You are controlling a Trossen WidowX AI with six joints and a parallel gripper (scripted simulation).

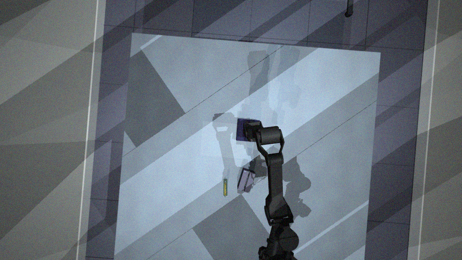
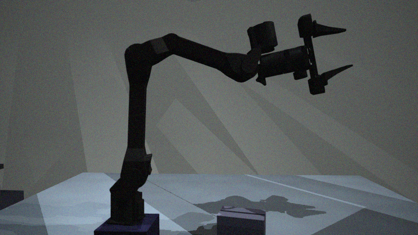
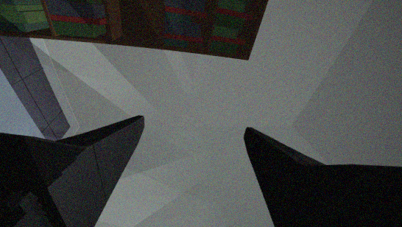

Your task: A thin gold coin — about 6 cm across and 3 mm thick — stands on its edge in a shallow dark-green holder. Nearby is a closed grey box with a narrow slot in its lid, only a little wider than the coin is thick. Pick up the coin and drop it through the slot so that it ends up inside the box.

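The gold coin is 170 mm behind my gripper tip, 180 mm to the right of it and 420 mm below it.
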